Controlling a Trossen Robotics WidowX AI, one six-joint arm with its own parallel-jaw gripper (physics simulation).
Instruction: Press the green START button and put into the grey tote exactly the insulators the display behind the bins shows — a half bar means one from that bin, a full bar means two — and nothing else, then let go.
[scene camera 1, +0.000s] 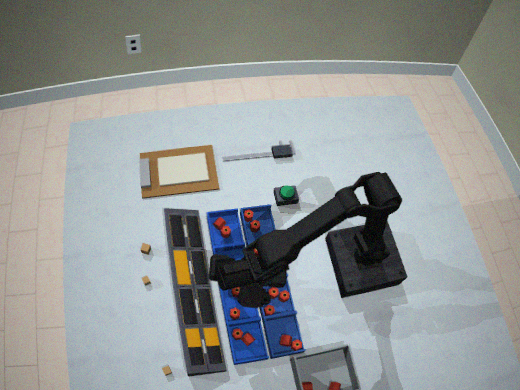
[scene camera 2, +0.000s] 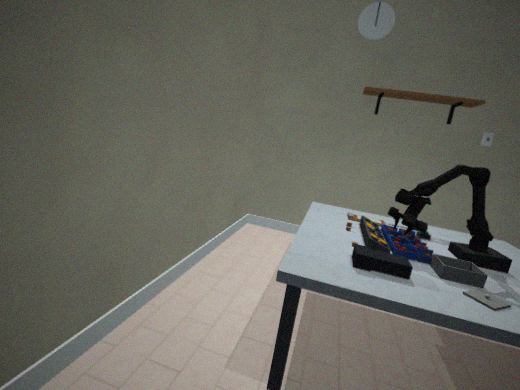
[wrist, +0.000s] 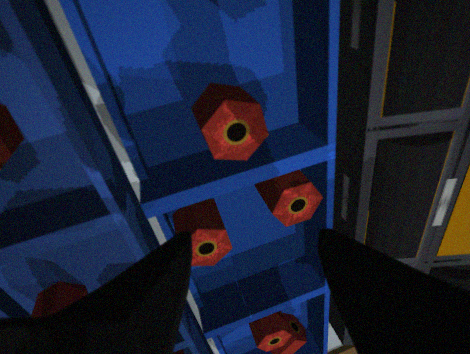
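Observation:
My gripper (scene camera 2: 401, 231) (wrist: 255, 241) is partly open and empty, pointing down over the second blue bin from the clipboard end, in the row beside the display. Two upright red insulators (wrist: 206, 247) (wrist: 297, 205) stand in that bin; the left one is partly behind a finger. The arm hides this bin in scene camera 1. The display (scene camera 1: 204, 362) shows one full yellow bar (scene camera 1: 182, 267) in its second section and two half bars (scene camera 1: 193, 337) (scene camera 1: 210, 336) in its last. The grey tote (scene camera 1: 320, 350) (scene camera 2: 457, 276) holds two red insulators (scene camera 1: 307, 386) (scene camera 1: 334, 385). The green START button (scene camera 1: 287, 191) stands beyond the bins.
Neighbouring bins hold more insulators (wrist: 237, 131) (wrist: 275, 341); low walls divide them. A clipboard (scene camera 1: 216, 175), a caliper (scene camera 1: 282, 151) and small wooden cubes (scene camera 1: 145, 248) (scene camera 1: 146, 280) (scene camera 1: 167, 370) lie around. A long black box (scene camera 2: 381, 262) stands near the table edge, a flat plate (scene camera 2: 482, 299) near the tote.

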